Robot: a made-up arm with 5 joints. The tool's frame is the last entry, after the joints.
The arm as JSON. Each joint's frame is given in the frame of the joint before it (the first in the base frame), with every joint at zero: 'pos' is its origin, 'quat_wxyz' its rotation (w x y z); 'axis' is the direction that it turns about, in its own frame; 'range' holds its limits. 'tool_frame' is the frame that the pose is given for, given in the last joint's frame.
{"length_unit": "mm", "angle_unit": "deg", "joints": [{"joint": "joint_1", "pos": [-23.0, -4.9, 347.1], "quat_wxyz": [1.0, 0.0, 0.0, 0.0], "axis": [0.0, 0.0, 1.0], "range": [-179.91, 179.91]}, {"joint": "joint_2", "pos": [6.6, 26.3, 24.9], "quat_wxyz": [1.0, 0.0, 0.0, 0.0], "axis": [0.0, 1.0, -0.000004], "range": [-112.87, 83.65]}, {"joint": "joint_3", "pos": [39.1, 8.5, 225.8], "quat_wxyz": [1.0, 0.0, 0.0, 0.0], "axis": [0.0, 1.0, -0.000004], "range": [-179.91, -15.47]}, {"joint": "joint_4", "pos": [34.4, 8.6, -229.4], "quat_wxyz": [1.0, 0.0, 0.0, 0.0], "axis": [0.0, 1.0, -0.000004], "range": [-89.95, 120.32]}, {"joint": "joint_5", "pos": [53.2, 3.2, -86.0], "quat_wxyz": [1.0, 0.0, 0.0, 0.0], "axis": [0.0, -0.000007, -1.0], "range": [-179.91, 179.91]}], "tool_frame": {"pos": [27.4, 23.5, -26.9], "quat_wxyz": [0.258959, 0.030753, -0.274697, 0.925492]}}
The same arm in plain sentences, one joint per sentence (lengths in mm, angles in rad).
The arm has five revolute joints in a row. What follows holds with every joint at zero, and every direction is one of the base frame's. The first joint lies 23 mm along -x and 4.9 mm along -y and 347.1 mm along +z from the base frame's origin and rotates about +z, from -3.14 to 3.14 rad. The second joint lies 6.6 mm along +x and 26.3 mm along +y and 24.9 mm along +z from the first joint and rotates about +y, from -1.97 to 1.46 rad. The third joint lies 39.1 mm along +x and 8.5 mm along +y and 225.8 mm along +z from the second joint and rotates about +y, from -3.14 to -0.27 rad. The fourth joint lies 34.4 mm along +x and 8.6 mm along +y and 229.4 mm along -z from the third joint and rotates about +y, from -1.5699 to 2.1 rad. The fifth joint lies 53.2 mm along +x and 3.2 mm along +y and 86 mm along -z from the fourth joint and rotates about -z, from -3.14 to 3.14 rad. The tool frame, which is the frame that the pose is given for, lies 27.4 mm along +x and 23.5 mm along +y and 26.9 mm along -z from the fifth joint; its axes are the base frame's turned by roll -0.5266, pitch -0.2005 and yaw 2.6502 rad (as in URDF: about the fixed x, then y, then z).
